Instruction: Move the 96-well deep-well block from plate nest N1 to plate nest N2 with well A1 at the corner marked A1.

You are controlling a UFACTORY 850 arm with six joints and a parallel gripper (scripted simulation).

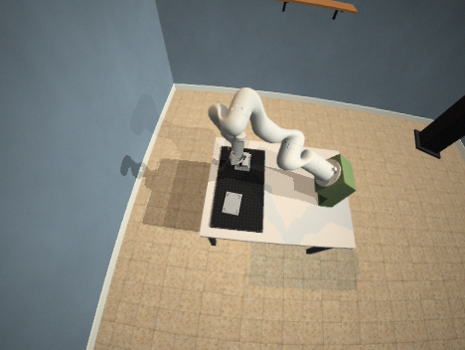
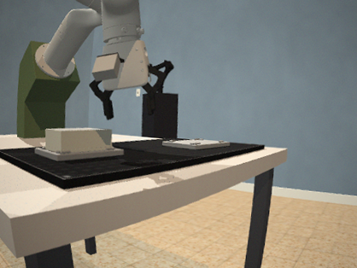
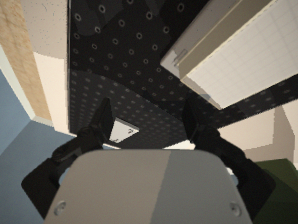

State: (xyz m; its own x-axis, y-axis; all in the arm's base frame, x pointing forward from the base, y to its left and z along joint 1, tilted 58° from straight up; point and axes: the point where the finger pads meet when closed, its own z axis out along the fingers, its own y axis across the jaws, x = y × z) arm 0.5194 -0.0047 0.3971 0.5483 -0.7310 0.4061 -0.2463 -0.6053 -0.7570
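Now: the cream deep-well block 11 cm to the right of my hand, 6 cm below it and 3 cm behind it. Also, from my hand: plate nest N1 (11 cm to the right, 8 cm below, 3 cm behind); then plate nest N2 (25 cm to the left, 10 cm behind, 8 cm below).
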